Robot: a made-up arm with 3 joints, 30 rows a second.
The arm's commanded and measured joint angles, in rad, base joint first. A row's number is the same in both.
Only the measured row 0 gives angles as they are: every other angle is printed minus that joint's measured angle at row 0.
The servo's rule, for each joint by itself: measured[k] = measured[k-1] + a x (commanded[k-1-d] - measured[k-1]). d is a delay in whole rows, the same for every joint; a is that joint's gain. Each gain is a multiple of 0.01, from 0.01 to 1. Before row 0 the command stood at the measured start. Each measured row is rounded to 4 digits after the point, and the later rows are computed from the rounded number. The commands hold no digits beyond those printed.
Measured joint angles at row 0: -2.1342 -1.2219 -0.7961
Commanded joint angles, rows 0 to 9: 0.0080 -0.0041 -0.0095; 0.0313 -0.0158 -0.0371; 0.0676 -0.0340 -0.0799; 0.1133 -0.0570 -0.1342; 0.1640 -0.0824 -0.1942; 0.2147 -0.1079 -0.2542; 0.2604 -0.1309 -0.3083; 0.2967 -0.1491 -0.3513; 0.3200 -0.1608 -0.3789; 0.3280 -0.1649 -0.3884
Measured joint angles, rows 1 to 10: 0.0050 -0.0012 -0.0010; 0.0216 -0.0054 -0.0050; 0.0506 -0.0137 -0.0132; 0.0901 -0.0263 -0.0265; 0.1367 -0.0426 -0.0449; 0.1858 -0.0615 -0.0679; 0.2328 -0.0816 -0.0943; 0.2731 -0.1012 -0.1226; 0.3026 -0.1185 -0.1508; 0.3186 -0.1320 -0.1769
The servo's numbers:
d 0
a 0.63 0.29 0.11

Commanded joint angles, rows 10 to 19: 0.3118 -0.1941 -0.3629; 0.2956 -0.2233 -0.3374; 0.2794 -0.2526 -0.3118; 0.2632 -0.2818 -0.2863; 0.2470 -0.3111 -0.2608; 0.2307 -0.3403 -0.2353; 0.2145 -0.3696 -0.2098; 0.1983 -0.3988 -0.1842; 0.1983 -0.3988 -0.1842; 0.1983 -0.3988 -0.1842
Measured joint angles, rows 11 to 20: 0.3143 -0.1500 -0.1974; 0.3025 -0.1713 -0.2128; 0.2879 -0.1949 -0.2237; 0.2723 -0.2201 -0.2306; 0.2564 -0.2465 -0.2339; 0.2402 -0.2737 -0.2341; 0.2240 -0.3015 -0.2314; 0.2078 -0.3297 -0.2262; 0.2018 -0.3497 -0.2216; 0.1996 -0.3639 -0.2175
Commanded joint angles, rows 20 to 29: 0.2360 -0.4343 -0.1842; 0.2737 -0.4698 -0.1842; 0.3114 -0.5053 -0.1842; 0.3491 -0.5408 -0.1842; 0.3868 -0.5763 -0.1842; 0.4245 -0.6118 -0.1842; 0.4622 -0.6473 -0.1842; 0.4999 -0.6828 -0.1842; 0.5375 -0.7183 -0.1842; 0.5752 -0.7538 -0.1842
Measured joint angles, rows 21 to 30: 0.2225 -0.3843 -0.2138; 0.2548 -0.4091 -0.2105; 0.2905 -0.4370 -0.2076; 0.3274 -0.4671 -0.2050; 0.3648 -0.4988 -0.2027; 0.4024 -0.5316 -0.2007; 0.4401 -0.5652 -0.1989; 0.4778 -0.5993 -0.1973; 0.5154 -0.6338 -0.1959; 0.5531 -0.6686 -0.1946
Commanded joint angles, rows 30 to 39: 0.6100 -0.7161 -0.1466; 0.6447 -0.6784 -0.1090; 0.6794 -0.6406 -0.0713; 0.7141 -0.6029 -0.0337; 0.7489 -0.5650 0.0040; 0.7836 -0.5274 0.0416; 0.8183 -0.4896 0.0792; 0.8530 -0.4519 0.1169; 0.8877 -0.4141 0.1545; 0.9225 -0.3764 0.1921
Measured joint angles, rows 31 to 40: 0.5889 -0.6824 -0.1893; 0.6241 -0.6812 -0.1805; 0.6589 -0.6694 -0.1685; 0.6937 -0.6501 -0.1537; 0.7285 -0.6254 -0.1364; 0.7632 -0.5970 -0.1168; 0.7979 -0.5659 -0.0952; 0.8326 -0.5328 -0.0719; 0.8673 -0.4984 -0.0470; 0.9021 -0.4630 -0.0207
